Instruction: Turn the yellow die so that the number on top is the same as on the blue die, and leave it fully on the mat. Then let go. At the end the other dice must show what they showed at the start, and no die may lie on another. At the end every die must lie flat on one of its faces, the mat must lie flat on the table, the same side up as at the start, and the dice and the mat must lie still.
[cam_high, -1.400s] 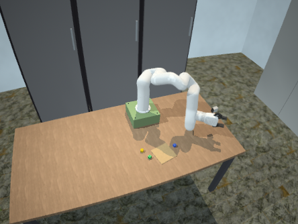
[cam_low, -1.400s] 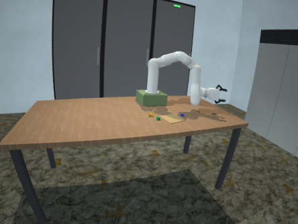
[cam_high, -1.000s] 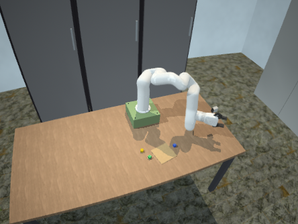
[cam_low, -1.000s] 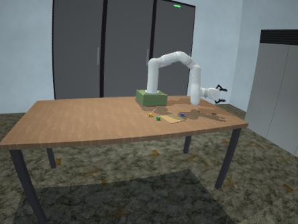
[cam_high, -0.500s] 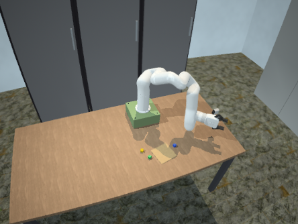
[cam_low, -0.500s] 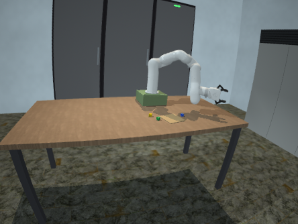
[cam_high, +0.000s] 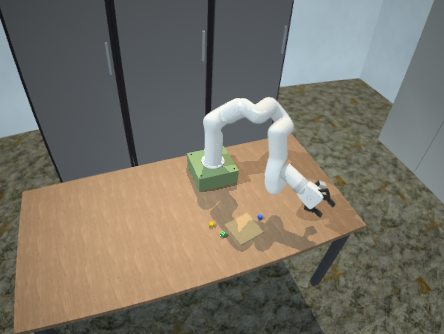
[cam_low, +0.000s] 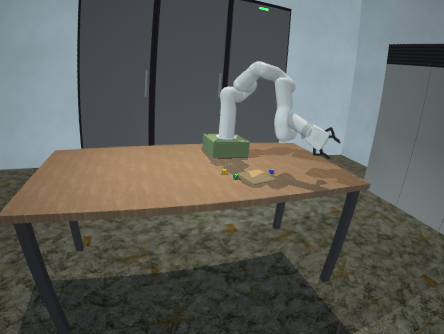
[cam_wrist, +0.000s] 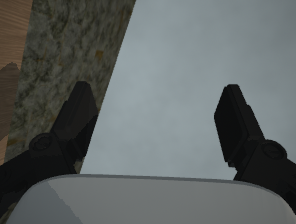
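Right now my hand is 26 cm past the yellow die, 46 cm to the left of it and 17 cm above it. Also, from my hand: blue die 20 cm behind, 22 cm to the right, 17 cm below; then tan mat 17 cm behind, 32 cm to the right, 18 cm below; then green die 18 cm behind, 44 cm to the right, 17 cm below.
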